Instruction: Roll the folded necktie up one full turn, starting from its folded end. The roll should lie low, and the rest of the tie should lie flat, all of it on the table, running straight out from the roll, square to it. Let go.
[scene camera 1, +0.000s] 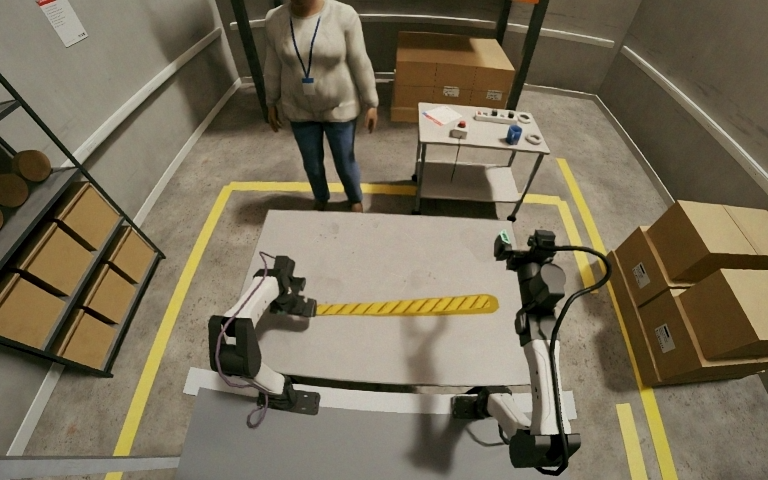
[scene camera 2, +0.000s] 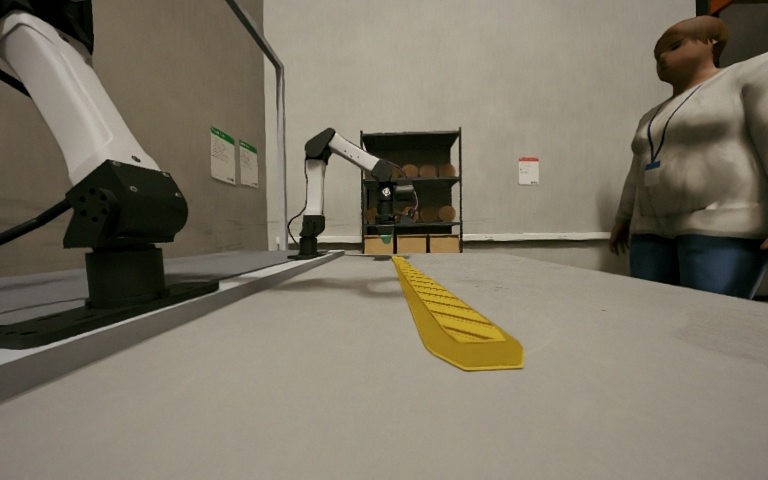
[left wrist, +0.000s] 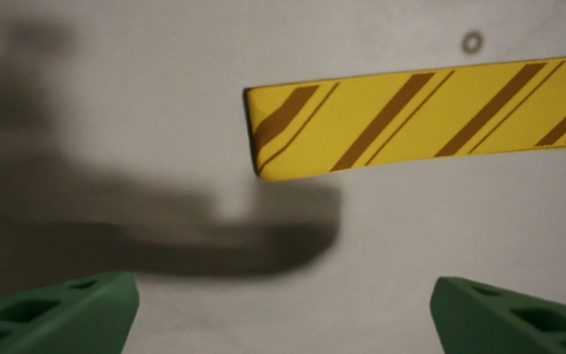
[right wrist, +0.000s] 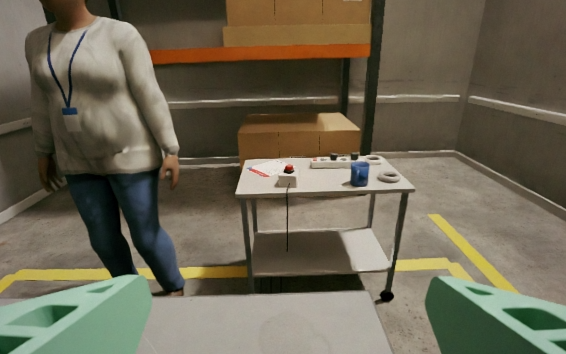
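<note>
The yellow necktie with brown stripes (scene camera 1: 404, 306) (scene camera 2: 453, 314) (left wrist: 400, 117) lies flat and straight on the table (scene camera 1: 385, 254) (scene camera 2: 283, 407) (left wrist: 150, 125), running left to right in scene camera 1. Its narrow, dark-edged end shows in the left wrist view; its wide end is at the right in scene camera 1. My left gripper (left wrist: 283, 289) (scene camera 2: 386, 239) points down above the table by the narrow end, its green fingers wide apart and empty; its fingertips are hidden in scene camera 1. My right gripper (right wrist: 288, 290) is open and empty, raised over the table's right side, far from the tie.
A person (scene camera 1: 322, 67) (scene camera 2: 702, 169) (right wrist: 100, 110) stands behind the table's far edge. A cart (scene camera 1: 481, 135) (right wrist: 320, 185) with a blue mug (scene camera 1: 513, 134) (right wrist: 359, 173) stands behind at the right. Cardboard boxes (scene camera 1: 690, 305) stand on the floor at the right, and a shelf rack (scene camera 2: 410, 135) beyond the left arm.
</note>
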